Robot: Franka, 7 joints.
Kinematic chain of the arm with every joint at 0, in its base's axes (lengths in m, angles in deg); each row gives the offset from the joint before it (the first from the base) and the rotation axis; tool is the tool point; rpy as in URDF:
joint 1: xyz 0 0 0.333 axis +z
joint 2: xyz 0 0 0 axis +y
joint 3: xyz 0 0 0.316 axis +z
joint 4: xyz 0.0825 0 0 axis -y
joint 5: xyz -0.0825 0 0.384 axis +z
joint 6: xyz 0 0 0 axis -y
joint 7: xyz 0.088 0 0 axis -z
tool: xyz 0 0 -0.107 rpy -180 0 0
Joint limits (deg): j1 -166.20..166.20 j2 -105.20..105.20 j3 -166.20..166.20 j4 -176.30..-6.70 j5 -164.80..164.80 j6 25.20..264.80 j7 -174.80..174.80
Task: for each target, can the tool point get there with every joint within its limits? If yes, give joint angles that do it. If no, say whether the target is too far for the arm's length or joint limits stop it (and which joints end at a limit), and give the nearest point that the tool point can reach.
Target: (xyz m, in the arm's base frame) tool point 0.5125 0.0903 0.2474
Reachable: yes | joints 49.11 15.50 -38.22 -134.05 10.03 147.95 -118.91
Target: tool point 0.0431 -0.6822 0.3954
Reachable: yes | joints -27.09 67.66 -78.06 -106.14 28.69 187.01 -59.95
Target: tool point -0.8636 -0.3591 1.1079
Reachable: no: too far | nearest point -0.6100 -0.2536 0.8803 | short by 0.357 m
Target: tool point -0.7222 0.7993 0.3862
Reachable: no: too far | nearest point -0.5744 0.6358 0.3753 | short by 0.221 m
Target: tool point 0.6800 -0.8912 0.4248
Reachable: no: too far | nearest point 0.5187 -0.6798 0.4030 | short by 0.267 m
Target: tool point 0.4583 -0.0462 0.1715
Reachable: yes | joints 28.03 21.78 -36.69 -146.25 -30.34 178.29 64.48
